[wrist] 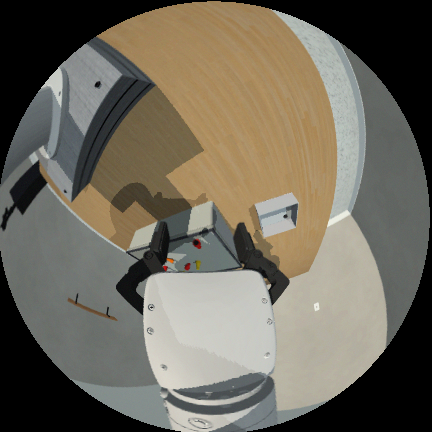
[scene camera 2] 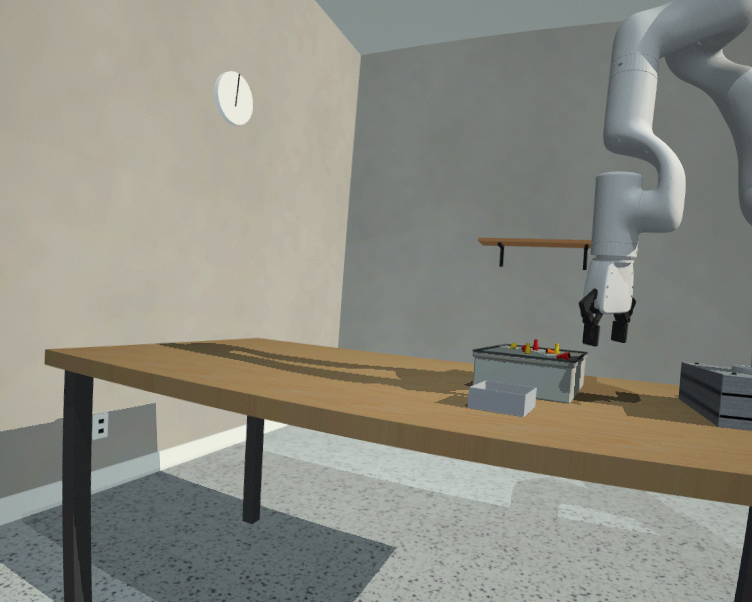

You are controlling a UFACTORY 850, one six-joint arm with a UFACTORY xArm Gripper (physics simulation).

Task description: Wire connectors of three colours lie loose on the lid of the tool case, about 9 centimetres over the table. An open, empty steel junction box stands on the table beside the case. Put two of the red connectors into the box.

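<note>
My gripper (scene camera 2: 605,335) (wrist: 201,229) is open and empty, its fingers pointing down, a little above the lid of the tool case (scene camera 2: 526,376) (wrist: 202,218). A red connector (scene camera 2: 564,355) (wrist: 197,243) lies near the lid's near right corner; in the wrist view it shows between the fingers, below them. Another red connector (scene camera 2: 535,344) stands upright further back. Yellow connectors (scene camera 2: 556,347) (wrist: 198,265) and an orange one (scene camera 2: 550,351) (wrist: 170,260) are also on the lid. The gripper body hides part of the lid in the wrist view. The open junction box (scene camera 2: 496,401) (wrist: 275,202) shows no connector inside in the wrist view.
A large grey block (scene camera 2: 702,392) (wrist: 105,100) stands on the table (scene camera 2: 313,389) (wrist: 240,100), on the other side of the case from the junction box. A wooden shelf (scene camera 2: 539,242) (wrist: 92,309) hangs on the back wall.
</note>
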